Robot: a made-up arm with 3 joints.
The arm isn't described. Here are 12 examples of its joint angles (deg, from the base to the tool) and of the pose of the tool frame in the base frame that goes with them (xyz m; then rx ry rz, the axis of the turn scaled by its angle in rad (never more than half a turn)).
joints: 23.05 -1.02 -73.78
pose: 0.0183 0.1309 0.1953 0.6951 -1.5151 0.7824
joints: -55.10 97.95 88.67
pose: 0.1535 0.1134 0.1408 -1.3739 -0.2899 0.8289
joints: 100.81 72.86 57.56
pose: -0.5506 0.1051 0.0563 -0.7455 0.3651 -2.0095
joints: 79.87 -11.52 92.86
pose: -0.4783 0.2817 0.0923 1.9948 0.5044 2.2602
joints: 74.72 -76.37 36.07
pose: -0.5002 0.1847 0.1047 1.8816 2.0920 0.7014
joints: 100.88 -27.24 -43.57
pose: -0.3029 0.0250 0.2677 -1.2233 -1.6615 -0.3105
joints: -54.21 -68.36 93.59
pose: -0.1037 -0.1297 -0.0366 0.3231 -1.8554 -1.2664
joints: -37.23 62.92 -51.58
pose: 0.0258 0.2849 -0.0947 1.1532 -0.1035 0.6270
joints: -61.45 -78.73 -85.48
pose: -0.3185 0.2030 0.1894 -1.1055 1.4478 -1.9367
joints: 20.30 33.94 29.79
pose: -0.1583 -0.1849 0.1082 -0.5360 -0.9260 -0.6342
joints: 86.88 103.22 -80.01
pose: -0.0842 -0.0301 -0.0826 1.3708 -1.3855 -1.2974
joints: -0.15 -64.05 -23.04
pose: -0.1837 0.0591 0.2966 -0.0084 -2.5552 0.7978
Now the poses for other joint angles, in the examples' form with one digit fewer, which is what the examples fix.
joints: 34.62 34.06 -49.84
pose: 0.024 -0.044 0.065 0.564 -1.261 -0.096
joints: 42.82 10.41 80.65
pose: -0.457 0.006 0.176 -1.519 -0.785 -1.586
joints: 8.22 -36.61 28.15
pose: -0.226 -0.119 0.214 -0.492 -2.190 -0.459
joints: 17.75 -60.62 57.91
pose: -0.396 -0.088 0.092 -0.857 -2.477 -1.207
